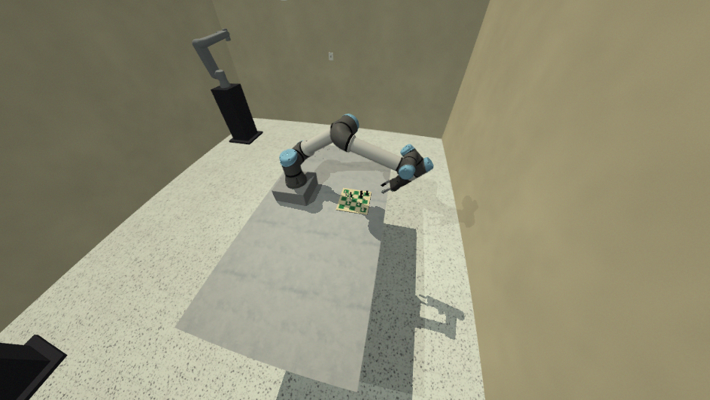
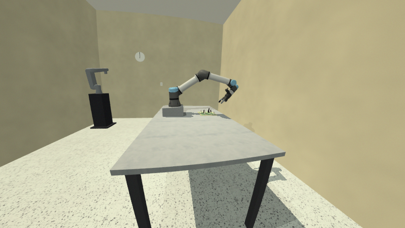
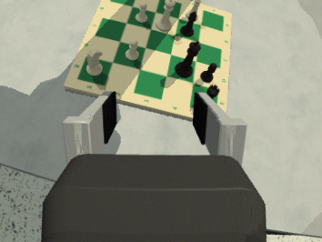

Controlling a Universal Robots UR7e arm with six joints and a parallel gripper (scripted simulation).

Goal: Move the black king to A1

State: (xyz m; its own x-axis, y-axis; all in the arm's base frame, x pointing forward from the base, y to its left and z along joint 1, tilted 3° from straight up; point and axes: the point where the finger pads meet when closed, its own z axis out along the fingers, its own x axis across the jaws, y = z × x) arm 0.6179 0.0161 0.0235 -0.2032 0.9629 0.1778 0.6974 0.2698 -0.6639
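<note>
Right now my hand is 15 cm past the black king, 3 cm to the right of it and 13 cm above it. Also, from my hand: chessboard 19 cm behind, 1 cm to the right, 16 cm below; pale piece 12 cm behind, 8 cm to the right, 14 cm below.
</note>
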